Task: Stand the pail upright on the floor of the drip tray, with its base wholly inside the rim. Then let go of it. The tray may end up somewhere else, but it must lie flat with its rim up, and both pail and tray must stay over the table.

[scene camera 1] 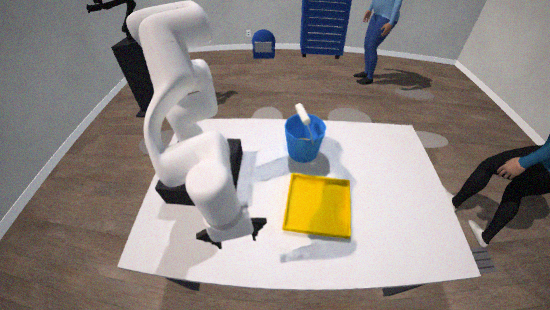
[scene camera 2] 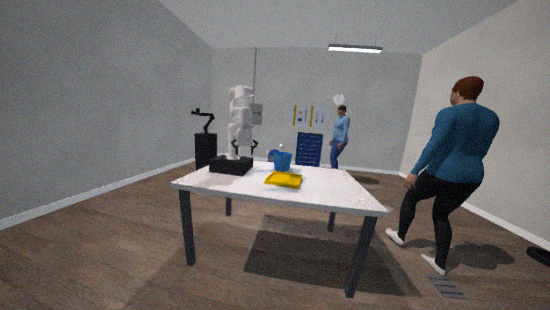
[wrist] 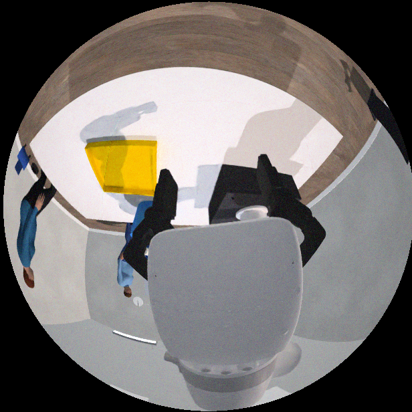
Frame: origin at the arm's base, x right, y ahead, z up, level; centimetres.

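Seen in the pictures: gripper, fingertip midpoint: [scene camera 1: 236,239] [scene camera 2: 244,154]; arm's base, link origin: [scene camera 2: 233,158].
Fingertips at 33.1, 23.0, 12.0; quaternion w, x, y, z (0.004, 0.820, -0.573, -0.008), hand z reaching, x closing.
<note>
Pixels of each thing's top centre, then the offset from my fingertips to it, as dx, dy, dz. "*": a spot on its surface instead. Level surfaces: height alone.
- blue pail, surface spot: [scene camera 1: 303,145] * -44.9, +18.3, -9.8
- drip tray, top centre: [scene camera 1: 319,202] [scene camera 2: 284,177] -24.2, +25.3, -20.1
- white table, surface height: dz -22.7
A blue pail [scene camera 1: 303,145] [scene camera 2: 282,162] stands upright on the table behind the yellow drip tray, a short gap from it. Its handle with a white grip rises above the mouth. In the wrist view the pail [wrist: 142,211] is partly hidden by a finger. The drip tray [scene camera 1: 320,205] [scene camera 2: 283,180] [wrist: 131,165] lies flat, rim up, with no object on its floor. My gripper [scene camera 1: 237,243] [scene camera 2: 244,151] [wrist: 214,169] is open and empty. It hangs above the table, left of the tray in the first scene view, apart from both tray and pail.
The white table [scene camera 1: 400,200] [scene camera 2: 330,190] [wrist: 200,110] carries the arm's black base block [scene camera 1: 175,192] [scene camera 2: 231,166] [wrist: 230,192] at the left. One person [scene camera 1: 520,170] [scene camera 2: 462,140] is near the table's right side; another [scene camera 1: 377,35] [scene camera 2: 340,130] stands farther back.
</note>
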